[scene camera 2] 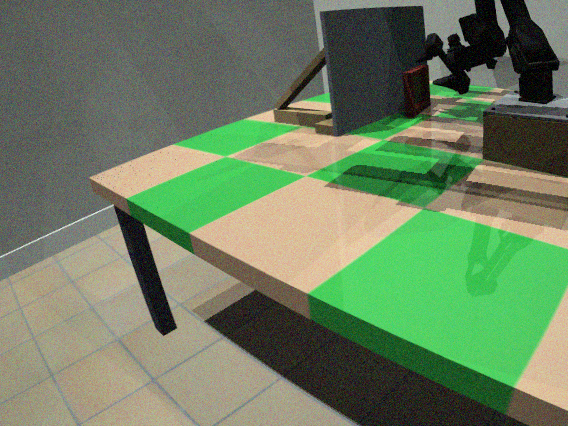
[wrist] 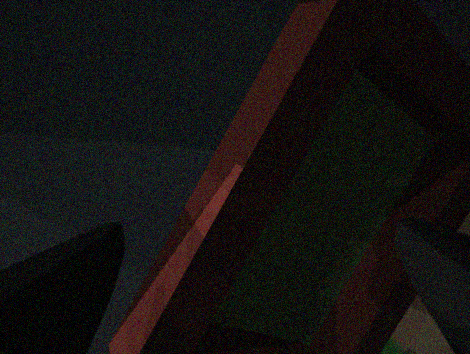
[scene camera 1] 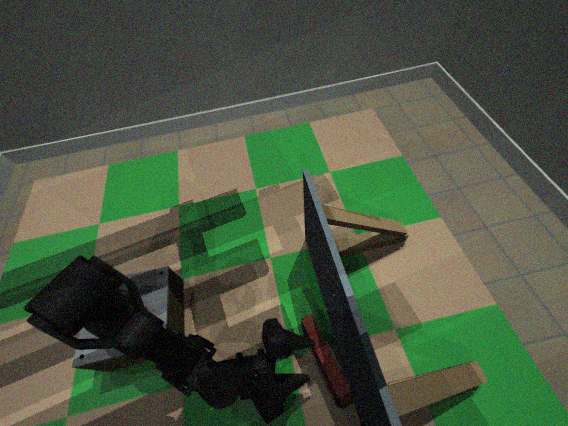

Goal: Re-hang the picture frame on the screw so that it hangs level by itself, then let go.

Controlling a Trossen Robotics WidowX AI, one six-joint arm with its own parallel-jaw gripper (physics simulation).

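Frame: origin at the arm's base, x ahead, y right, z down, level; millimetres.
Seen in the pictures: gripper, between the fingertips: [scene camera 2: 424, 72] [wrist: 259, 233] [scene camera 1: 311, 359]; arm's base, origin of its link: [scene camera 2: 537, 99].
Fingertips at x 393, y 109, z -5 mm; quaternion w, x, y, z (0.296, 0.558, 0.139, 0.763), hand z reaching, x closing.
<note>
Offsets run from my fingertips to a thing's top centre. "pt": to the spot under its first point. Level surfaces: height alone.
A dark red picture frame {dx +30, dy -2, dz -8 mm} [scene camera 1: 326, 361] [scene camera 2: 417, 90] stands on its lower edge on the table, against the foot of the upright grey wall panel [scene camera 1: 329, 262] [scene camera 2: 375, 63]. My gripper [scene camera 1: 303, 359] [scene camera 2: 444, 63] is open and empty, right in front of the frame, with one fingertip close to the frame's far end. In the wrist view the frame's top bar {pt dx +25, dy +10, dz -8 mm} [wrist: 240, 154] runs slantwise across the picture, very close, with the panel [wrist: 128, 105] behind it and one dark finger [wrist: 86, 277] at the lower left. I cannot see the screw.
Wooden braces [scene camera 1: 367, 224] [scene camera 1: 434, 385] [scene camera 2: 301, 80] prop the panel from behind. A grey box [scene camera 1: 157, 302] [scene camera 2: 489, 131] stands by the arm's base. The checkered green and tan table {dz +118 mm} [scene camera 1: 210, 169] [scene camera 2: 282, 237] ends at edges on the left and front in scene camera 2.
</note>
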